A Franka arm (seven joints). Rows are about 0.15 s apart.
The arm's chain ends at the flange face. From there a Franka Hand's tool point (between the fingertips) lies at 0.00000 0.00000 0.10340 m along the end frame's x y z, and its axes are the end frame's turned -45 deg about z.
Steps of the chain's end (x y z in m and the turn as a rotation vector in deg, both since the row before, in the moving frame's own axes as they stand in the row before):
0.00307, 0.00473, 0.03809, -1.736, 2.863, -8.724
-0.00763, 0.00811, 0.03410, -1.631, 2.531, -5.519
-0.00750, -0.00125, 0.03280, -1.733, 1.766, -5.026
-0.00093, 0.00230, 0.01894, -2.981, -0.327, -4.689
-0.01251, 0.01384, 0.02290, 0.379, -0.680, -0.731
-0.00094, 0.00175, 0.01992, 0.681, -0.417, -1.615
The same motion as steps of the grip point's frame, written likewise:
0.00070, 0.01125, 0.03791, -3.252, 0.797, -8.724
-0.00973, 0.00558, 0.03396, -2.943, 0.636, -5.519
-0.00418, -0.00173, 0.03270, -2.474, 0.023, -5.026
-0.00636, 0.00452, 0.01880, -1.877, -2.339, -4.689
-0.01902, -0.00041, 0.02289, 0.749, -0.213, -0.731
-0.00159, -0.00083, 0.01991, 0.776, 0.187, -1.615

